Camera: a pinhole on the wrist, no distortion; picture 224 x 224 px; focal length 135.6 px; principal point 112.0 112.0 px. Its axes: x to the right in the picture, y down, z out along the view. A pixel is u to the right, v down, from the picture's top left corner.
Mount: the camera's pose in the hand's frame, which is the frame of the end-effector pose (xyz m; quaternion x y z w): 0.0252 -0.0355 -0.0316 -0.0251 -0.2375 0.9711 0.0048
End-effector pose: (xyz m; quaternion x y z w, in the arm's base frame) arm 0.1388 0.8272 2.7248 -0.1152 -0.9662 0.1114 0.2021
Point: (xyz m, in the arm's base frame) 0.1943 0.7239 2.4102
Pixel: 214.3 27.1
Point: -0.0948 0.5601 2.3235
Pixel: 113.7 84.9
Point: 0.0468 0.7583 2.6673
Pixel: 86.9 77.2
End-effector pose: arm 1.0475 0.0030 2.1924 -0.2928 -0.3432 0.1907 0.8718
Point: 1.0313 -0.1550 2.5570
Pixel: 81.1 192.0
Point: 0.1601 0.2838 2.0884
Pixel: outside the picture
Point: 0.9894 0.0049 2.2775
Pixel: 131.9 55.2
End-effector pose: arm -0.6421 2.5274 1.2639 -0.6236 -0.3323 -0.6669 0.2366
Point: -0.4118 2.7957 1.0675
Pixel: 188.6 45.3
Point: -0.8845 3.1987 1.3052
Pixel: 80.1 193.0
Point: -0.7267 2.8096 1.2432
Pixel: 109.6 168.1
